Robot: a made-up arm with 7 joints.
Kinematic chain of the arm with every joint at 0, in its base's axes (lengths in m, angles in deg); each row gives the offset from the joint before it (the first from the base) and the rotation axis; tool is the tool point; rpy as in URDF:
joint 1: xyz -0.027 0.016 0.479 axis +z
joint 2: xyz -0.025 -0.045 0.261 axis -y
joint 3: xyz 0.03 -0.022 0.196 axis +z
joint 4: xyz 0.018 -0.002 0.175 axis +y
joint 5: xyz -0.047 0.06 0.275 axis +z
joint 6: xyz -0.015 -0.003 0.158 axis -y
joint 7: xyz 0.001 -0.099 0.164 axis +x
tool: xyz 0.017 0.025 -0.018 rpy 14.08 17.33 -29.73
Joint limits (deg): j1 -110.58..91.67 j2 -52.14..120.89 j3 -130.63..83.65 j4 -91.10..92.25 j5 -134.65..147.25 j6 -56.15..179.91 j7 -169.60..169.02
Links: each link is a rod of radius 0.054 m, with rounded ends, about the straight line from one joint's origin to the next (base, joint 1, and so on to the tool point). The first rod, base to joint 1, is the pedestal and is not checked.
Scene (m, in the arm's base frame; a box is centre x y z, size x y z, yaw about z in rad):
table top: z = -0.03
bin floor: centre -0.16 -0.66 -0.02 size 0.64 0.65 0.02 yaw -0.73
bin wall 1: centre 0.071 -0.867 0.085 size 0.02 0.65 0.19 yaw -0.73
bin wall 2: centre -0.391 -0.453 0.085 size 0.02 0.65 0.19 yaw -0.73
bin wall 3: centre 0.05 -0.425 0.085 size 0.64 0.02 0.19 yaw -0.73
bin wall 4: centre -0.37 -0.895 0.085 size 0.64 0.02 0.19 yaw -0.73
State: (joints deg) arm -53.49 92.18 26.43 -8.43 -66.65 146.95 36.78
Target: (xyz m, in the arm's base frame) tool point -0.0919 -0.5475 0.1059
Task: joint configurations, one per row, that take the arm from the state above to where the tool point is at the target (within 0.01 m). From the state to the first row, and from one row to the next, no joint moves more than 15 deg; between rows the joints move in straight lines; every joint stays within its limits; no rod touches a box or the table.
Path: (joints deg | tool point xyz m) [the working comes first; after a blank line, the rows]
Joints at the target: 52.49 120.89 58.20 -24.64 -56.69 80.12 46.35
Straight joint move there: touches bin wall 2.

1: -42.58 92.16 38.20 -13.85 -62.18 143.16 40.49 | -0.5680 0.3843 0.4861
2: -31.67 92.13 49.97 -19.26 -57.71 139.36 44.21 | -0.6523 0.1945 0.4769
3: -20.76 92.11 61.74 -24.68 -53.23 135.57 47.92 | -0.6818 -0.0155 0.4932
4: -9.85 92.09 73.52 -30.10 -48.76 131.78 51.64 | -0.6505 -0.2231 0.5357
5: 2.62 97.85 70.45 -29.00 -50.35 121.45 50.58 | -0.5825 -0.3501 0.4431
6: 15.09 103.61 67.39 -27.91 -51.93 111.12 49.52 | -0.4826 -0.4526 0.3524
7: 27.55 109.37 64.33 -26.82 -53.52 100.79 48.46 | -0.3602 -0.5221 0.2649
8: 40.02 115.13 61.27 -25.73 -55.10 90.46 47.41 | -0.2260 -0.5541 0.1823
9: 52.49 120.89 58.20 -24.64 -56.69 80.12 46.35 | -0.0919 -0.5475 0.1059

